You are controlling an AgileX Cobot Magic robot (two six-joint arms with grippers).
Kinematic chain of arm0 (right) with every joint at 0, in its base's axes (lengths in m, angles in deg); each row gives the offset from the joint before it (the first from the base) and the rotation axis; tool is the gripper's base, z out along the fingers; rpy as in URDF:
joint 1: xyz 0 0 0.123 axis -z
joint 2: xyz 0 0 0 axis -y
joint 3: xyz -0.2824 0 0.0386 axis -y
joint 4: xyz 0.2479 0 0.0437 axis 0.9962 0 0.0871
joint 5: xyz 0 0 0 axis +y
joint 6: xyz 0.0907 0 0.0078 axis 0.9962 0 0.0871
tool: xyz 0 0 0 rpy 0 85 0
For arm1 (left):
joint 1: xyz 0 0 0.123 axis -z
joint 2: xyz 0 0 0 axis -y
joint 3: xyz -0.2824 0 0.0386 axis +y
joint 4: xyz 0.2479 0 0.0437 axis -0.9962 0 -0.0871
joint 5: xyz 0 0 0 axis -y
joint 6: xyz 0.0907 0 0.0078 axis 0.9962 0 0.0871
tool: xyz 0 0 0 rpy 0 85 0
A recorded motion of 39 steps. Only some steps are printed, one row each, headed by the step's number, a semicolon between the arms.
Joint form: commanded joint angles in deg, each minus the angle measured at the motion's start. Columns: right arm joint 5, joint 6, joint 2, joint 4, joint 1, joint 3; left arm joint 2, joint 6, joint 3, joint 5, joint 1, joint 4.
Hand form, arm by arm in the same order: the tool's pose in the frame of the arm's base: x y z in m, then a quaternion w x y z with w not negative. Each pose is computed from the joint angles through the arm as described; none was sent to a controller.
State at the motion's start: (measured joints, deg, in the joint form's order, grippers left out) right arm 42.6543 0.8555 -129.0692 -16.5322 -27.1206 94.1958; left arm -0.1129 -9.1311 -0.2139 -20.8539 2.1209 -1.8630
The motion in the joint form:
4: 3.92 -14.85 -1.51 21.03 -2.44 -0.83; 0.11 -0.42 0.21 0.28 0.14 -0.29
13: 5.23 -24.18 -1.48 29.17 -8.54 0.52; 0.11 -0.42 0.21 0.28 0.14 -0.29
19: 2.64 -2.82 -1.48 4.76 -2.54 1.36; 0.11 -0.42 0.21 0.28 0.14 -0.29
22: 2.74 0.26 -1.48 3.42 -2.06 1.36; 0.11 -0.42 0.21 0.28 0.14 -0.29
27: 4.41 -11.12 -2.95 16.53 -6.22 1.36; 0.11 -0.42 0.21 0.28 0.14 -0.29
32: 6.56 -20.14 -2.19 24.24 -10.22 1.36; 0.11 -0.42 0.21 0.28 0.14 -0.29
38: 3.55 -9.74 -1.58 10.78 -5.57 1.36; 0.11 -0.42 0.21 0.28 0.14 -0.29
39: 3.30 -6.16 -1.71 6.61 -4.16 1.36; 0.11 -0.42 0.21 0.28 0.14 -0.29
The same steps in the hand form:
4: 0.3928 0.2288 0.1081 0.09252 -0.34660 0.93240 0.04394; 0.0532 -0.0009 0.1808 0.60311 -0.04063 0.79527 -0.04641
13: 0.3635 0.2790 0.1149 0.08762 -0.43000 0.89315 0.09850; 0.0532 -0.0009 0.1808 0.60311 -0.04063 0.79527 -0.04641
19: 0.4104 0.2185 0.1192 0.14317 -0.32869 0.93225 -0.04867; 0.0532 -0.0009 0.1808 0.60311 -0.04063 0.79527 -0.04641
22: 0.4129 0.2137 0.1195 0.14568 -0.30606 0.93921 -0.05465; 0.0532 -0.0009 0.1808 0.60311 -0.04063 0.79527 -0.04641
27: 0.3852 0.2534 0.1055 0.09793 -0.36956 0.92382 0.01998; 0.0532 -0.0009 0.1808 0.60311 -0.04063 0.79527 -0.04641
32: 0.3587 0.2853 0.1115 0.07802 -0.43681 0.89361 0.06764; 0.0532 -0.0009 0.1808 0.60311 -0.04063 0.79527 -0.04641
38: 0.3931 0.2444 0.1172 0.12485 -0.38012 0.91635 -0.01466; 0.0532 -0.0009 0.1808 0.60311 -0.04063 0.79527 -0.04641
39: 0.4020 0.2310 0.1168 0.13231 -0.35999 0.92265 -0.04023; 0.0532 -0.0009 0.1808 0.60311 -0.04063 0.79527 -0.04641

